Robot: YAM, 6 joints.
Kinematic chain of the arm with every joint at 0, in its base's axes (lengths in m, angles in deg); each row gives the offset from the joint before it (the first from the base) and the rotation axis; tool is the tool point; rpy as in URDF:
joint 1: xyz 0 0 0.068 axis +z
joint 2: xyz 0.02 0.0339 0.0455 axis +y
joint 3: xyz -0.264 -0.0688 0 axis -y
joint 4: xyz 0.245 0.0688 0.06 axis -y
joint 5: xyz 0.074 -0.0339 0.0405 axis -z
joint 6: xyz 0.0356 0 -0.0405 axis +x
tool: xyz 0 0 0 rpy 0 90 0
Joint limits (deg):
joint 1: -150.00..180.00
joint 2: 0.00..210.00
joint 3: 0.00..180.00
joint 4: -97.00..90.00
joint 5: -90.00..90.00
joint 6: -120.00..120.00
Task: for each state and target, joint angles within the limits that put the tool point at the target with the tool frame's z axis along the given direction. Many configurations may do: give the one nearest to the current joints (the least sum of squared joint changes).
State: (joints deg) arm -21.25 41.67 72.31 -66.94 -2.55 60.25
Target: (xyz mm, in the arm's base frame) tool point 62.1 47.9 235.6 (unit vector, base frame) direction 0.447 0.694 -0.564
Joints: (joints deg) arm 26.66 16.90 29.36 -50.88 -24.82 60.25
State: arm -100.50 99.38 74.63 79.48 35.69 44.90
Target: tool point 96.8 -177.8 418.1 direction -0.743 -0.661 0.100
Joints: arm -51.37 65.58 50.72 77.13 83.51 44.90
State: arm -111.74 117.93 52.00 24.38 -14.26 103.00
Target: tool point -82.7 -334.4 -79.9 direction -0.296 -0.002 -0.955
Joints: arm -102.18 146.17 65.21 -5.18 16.80 103.00
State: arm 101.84 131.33 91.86 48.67 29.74 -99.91
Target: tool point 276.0 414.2 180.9 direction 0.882 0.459 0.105
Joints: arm 58.42 129.89 80.21 56.69 30.74 -99.91
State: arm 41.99 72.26 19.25 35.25 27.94 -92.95
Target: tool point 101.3 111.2 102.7 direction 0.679 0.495 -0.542
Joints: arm 50.50 56.24 0.12 22.46 12.07 -92.95
